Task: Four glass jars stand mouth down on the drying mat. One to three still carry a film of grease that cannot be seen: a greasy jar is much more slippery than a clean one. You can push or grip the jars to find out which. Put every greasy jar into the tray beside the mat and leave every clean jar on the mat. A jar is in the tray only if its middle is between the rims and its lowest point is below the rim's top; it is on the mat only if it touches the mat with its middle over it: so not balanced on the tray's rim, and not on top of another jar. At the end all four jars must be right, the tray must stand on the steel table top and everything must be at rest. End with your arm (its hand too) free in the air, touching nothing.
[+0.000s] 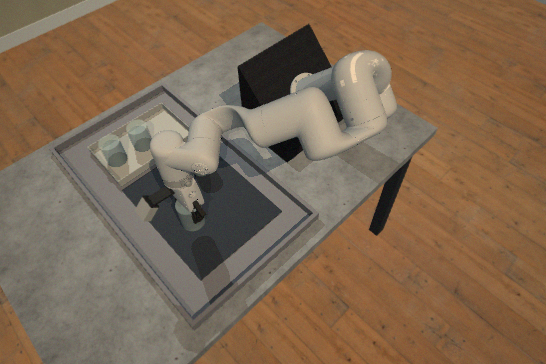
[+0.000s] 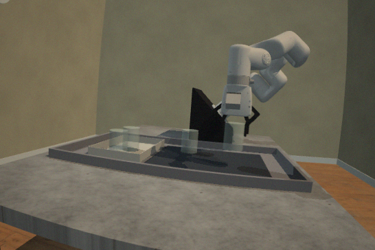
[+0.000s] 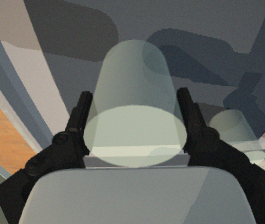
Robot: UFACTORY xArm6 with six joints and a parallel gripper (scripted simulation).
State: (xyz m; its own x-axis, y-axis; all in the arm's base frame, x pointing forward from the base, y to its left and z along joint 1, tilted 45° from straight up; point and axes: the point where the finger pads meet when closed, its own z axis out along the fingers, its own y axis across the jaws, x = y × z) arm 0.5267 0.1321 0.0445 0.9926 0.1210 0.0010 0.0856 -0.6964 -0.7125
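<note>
My gripper is now 40 cm to the left of the cream tray, 12 cm above it and 3 cm past it. Also, from my hand: dark mat (12 cm below, 8 cm to the right, 6 cm behind).
</note>
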